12 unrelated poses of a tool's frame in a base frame.
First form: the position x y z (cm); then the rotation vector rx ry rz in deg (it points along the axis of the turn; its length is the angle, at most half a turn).
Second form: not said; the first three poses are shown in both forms.
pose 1, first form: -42.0, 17.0, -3.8, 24.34, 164.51, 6.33
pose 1, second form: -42.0, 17.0, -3.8, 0.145, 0.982, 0.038, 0.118
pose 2, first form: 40.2, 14.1, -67.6, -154.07, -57.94, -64.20
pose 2, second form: 40.2, 14.1, -67.6, -0.872, -0.328, -0.363, 0.029
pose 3, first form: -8.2, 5.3, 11.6, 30.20, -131.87, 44.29
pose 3, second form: -8.2, 5.3, 11.6, 0.201, -0.877, 0.294, 0.323
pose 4, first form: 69.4, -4.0, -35.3, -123.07, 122.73, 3.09
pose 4, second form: 69.4, -4.0, -35.3, -0.707, 0.705, 0.018, 0.054
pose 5, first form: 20.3, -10.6, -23.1, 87.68, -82.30, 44.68
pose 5, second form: 20.3, -10.6, -23.1, 0.615, -0.577, 0.313, 0.436
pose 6, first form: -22.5, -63.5, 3.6, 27.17, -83.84, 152.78
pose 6, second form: -22.5, -63.5, 3.6, 0.154, -0.475, 0.866, 0.032
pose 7, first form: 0.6, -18.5, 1.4, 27.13, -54.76, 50.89
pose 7, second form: 0.6, -18.5, 1.4, 0.218, -0.440, 0.409, 0.769
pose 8, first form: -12.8, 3.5, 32.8, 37.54, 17.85, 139.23
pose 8, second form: -12.8, 3.5, 32.8, 0.247, 0.117, 0.915, 0.298
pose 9, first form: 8.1, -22.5, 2.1, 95.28, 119.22, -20.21
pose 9, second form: 8.1, -22.5, 2.1, 0.603, 0.754, -0.128, 0.225
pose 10, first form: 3.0, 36.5, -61.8, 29.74, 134.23, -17.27
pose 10, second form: 3.0, 36.5, -61.8, 0.201, 0.906, -0.117, 0.354
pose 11, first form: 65.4, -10.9, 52.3, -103.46, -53.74, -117.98
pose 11, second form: 65.4, -10.9, 52.3, -0.619, -0.322, -0.706, 0.123
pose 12, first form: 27.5, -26.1, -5.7, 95.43, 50.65, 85.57
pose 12, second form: 27.5, -26.1, -5.7, 0.646, 0.343, 0.579, 0.360
